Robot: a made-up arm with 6 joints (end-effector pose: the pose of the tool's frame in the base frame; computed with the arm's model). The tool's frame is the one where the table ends.
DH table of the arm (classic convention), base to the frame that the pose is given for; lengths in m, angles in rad. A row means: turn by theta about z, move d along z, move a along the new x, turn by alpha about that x. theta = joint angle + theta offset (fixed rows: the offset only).
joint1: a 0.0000, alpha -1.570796, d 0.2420, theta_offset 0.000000
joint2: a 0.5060, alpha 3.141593, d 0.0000, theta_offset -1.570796
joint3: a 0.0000, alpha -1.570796, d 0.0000, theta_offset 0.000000
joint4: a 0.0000, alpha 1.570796, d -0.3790, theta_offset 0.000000
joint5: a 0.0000, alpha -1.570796, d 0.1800, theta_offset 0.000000
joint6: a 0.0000, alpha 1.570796, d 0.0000, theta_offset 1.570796
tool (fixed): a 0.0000, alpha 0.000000, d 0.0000, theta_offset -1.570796
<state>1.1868 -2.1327 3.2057 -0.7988 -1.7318 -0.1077</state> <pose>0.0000 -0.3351 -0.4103 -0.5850 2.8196 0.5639</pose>
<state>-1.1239 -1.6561 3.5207 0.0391 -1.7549 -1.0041</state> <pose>-0.3040 0.2182 -0.1368 -1.4514 -2.0295 1.3760</pose>
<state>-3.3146 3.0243 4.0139 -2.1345 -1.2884 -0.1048</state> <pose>-0.4051 -0.0268 -0.0273 0.1732 -0.8734 -1.1457</pose>
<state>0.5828 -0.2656 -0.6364 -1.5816 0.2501 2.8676</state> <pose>0.1285 0.0870 0.4252 -1.4112 0.0845 0.5108</pose>
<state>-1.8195 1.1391 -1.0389 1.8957 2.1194 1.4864</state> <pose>-0.0387 -0.3858 0.0451 -0.8316 -0.4656 -0.5499</pose>
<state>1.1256 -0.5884 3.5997 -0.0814 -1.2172 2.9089</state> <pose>-0.0462 -0.5134 0.3421 -0.0105 -0.3855 -2.0493</pose>
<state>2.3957 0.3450 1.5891 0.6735 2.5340 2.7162</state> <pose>-0.0414 0.2299 1.1132 0.9999 0.1747 -1.3630</pose>
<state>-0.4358 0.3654 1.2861 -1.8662 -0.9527 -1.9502</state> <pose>0.5182 -0.1835 0.9121 2.6673 1.1307 1.1177</pose>
